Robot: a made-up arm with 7 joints.
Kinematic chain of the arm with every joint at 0, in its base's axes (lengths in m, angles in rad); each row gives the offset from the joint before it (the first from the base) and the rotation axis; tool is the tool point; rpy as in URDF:
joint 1: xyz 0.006 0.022 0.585 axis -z
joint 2: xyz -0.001 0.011 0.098 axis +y
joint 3: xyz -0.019 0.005 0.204 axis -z
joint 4: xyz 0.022 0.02 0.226 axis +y
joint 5: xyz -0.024 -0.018 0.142 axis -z
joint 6: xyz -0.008 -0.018 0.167 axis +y
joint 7: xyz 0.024 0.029 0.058 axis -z
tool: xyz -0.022 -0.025 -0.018 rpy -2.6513 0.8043 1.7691
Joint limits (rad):
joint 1: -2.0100..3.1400
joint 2: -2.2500..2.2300
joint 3: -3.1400..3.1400
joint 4: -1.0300..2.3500
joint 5: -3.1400..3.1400
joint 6: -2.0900..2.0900
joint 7: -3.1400..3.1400
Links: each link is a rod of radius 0.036 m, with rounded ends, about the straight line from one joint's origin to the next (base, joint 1, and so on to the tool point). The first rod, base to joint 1, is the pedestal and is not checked.
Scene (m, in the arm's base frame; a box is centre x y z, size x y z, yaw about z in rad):
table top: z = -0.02
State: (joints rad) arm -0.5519 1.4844 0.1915 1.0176 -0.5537 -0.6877 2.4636
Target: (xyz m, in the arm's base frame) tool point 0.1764 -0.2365 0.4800
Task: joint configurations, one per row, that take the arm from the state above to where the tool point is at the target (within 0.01 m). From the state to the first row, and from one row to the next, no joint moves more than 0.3 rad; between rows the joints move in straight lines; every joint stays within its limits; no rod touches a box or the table.
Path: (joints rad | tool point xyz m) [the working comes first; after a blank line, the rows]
Joints at the target: 0.2377 1.5498 0.9032 2.3209 -0.4956 -0.5954 2.5545
Straight joint move there: clear.

1: -0.3940 1.4975 0.3338 1.2783 -0.5421 -0.6692 2.4818 | 0.5933 0.1947 0.4072
2: -0.2361 1.5106 0.4762 1.5389 -0.5305 -0.6508 2.4999 | 0.5365 0.0199 0.3816
3: -0.0781 1.5237 0.6185 1.7996 -0.5189 -0.6323 2.5181 | 0.4336 -0.1218 0.3891
4: 0.0798 1.5367 0.7609 2.0603 -0.5073 -0.6139 2.5363 | 0.3047 -0.2101 0.4250
5: 0.2377 1.5498 0.9032 2.3209 -0.4956 -0.5954 2.5545 | 0.1764 -0.2365 0.4800

